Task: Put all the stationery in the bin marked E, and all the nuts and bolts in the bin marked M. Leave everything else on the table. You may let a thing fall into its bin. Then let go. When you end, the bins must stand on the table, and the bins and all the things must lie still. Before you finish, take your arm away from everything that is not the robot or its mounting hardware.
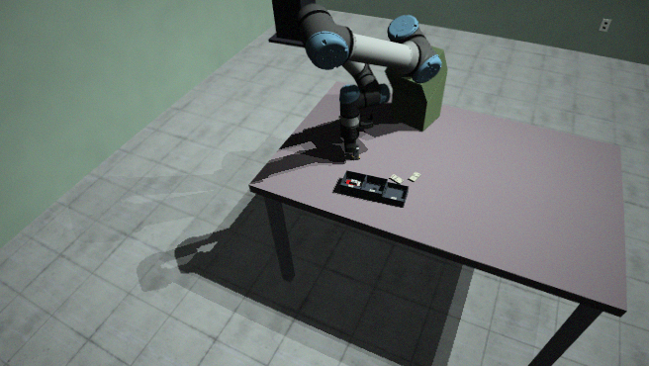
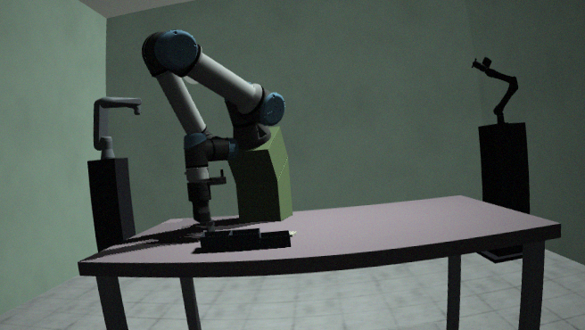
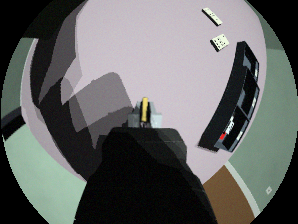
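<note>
The yellow thing lies 1 cm to the right of my hand and 1 cm below it. Also, from my hand: red item: 16 cm ahead, 6 cm to the left; small grey object: 16 cm ahead, 6 cm to the left, 1 cm above.
</note>
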